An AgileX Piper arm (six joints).
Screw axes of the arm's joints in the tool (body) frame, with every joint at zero. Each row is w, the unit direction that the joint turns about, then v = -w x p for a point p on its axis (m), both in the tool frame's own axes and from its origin. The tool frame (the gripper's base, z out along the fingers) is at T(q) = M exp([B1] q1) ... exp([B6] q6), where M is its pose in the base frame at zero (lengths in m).
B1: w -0.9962 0 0.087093 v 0 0.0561 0
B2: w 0 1 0 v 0.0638 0 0.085
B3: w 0 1 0 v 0.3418 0 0.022
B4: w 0 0 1 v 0 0 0
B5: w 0 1 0 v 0.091 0 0
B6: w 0 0 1 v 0 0 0
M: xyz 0.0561 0 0.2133 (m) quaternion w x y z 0.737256 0 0.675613 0
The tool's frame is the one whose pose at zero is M.
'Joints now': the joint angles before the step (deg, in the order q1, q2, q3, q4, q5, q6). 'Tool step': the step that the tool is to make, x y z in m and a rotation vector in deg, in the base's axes. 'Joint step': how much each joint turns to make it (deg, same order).
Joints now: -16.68 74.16 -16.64 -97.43 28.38 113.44
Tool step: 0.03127 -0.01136 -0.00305 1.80 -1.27 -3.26
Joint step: -0.40 8.16 -6.48 -0.78 0.35 4.93
